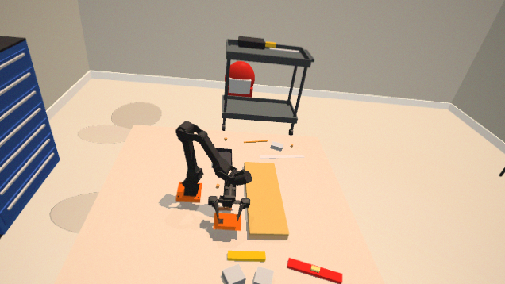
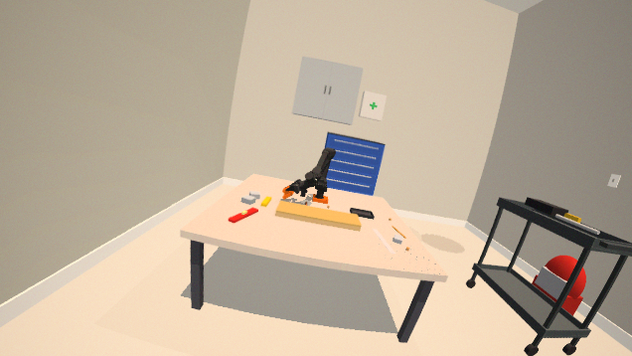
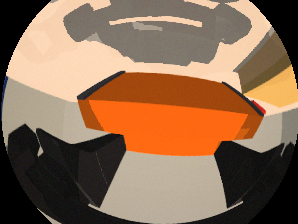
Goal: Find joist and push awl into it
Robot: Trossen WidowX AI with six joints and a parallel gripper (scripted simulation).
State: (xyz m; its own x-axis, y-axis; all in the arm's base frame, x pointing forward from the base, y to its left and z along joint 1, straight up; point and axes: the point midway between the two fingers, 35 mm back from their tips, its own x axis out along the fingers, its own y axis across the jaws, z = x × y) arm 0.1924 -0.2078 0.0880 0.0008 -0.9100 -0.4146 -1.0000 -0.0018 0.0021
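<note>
My gripper tip is now 160 mm to the right of the awl, 90 mm above it and 10 mm short of it. Also, from my gripper tip: red level 380 mm ahead, 170 mm to the right, 80 mm below; then yellow bar 110 mm to the right, 90 mm below, 90 mm ahead; then stud finder 20 mm behind, 10 mm below.
</note>
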